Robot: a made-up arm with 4 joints.
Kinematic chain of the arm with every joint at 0, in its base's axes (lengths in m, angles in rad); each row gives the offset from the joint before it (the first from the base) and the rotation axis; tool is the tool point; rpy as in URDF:
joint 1: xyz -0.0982 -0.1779 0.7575 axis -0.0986 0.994 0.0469
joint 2: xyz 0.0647 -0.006 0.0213 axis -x
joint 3: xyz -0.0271 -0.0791 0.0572 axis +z
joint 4: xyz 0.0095 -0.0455 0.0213 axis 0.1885 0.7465 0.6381
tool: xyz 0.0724 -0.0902 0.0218 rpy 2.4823 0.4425 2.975
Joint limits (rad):
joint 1: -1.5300..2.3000
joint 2: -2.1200..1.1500
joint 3: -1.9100..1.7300
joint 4: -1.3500..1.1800
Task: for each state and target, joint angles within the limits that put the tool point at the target. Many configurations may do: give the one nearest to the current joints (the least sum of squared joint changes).
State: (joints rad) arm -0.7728 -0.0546 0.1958 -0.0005
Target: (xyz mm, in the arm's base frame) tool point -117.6 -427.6 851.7
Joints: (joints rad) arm -1.1031 -0.1088 -0.2858 0.2789
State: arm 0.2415 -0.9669 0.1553 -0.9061
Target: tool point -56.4 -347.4 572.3
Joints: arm 0.0228 -1.4557 0.1702 -0.9940
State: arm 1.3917 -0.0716 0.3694 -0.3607
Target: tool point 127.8 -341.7 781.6
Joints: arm 0.7093 0.1064 0.3971 -0.1727
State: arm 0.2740 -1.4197 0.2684 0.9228
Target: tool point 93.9 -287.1 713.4
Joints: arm -0.2072 -1.2037 0.4291 0.5133
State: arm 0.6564 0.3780 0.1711 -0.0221
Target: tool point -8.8 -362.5 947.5
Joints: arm 0.0659 0.3937 -0.3647 0.1311
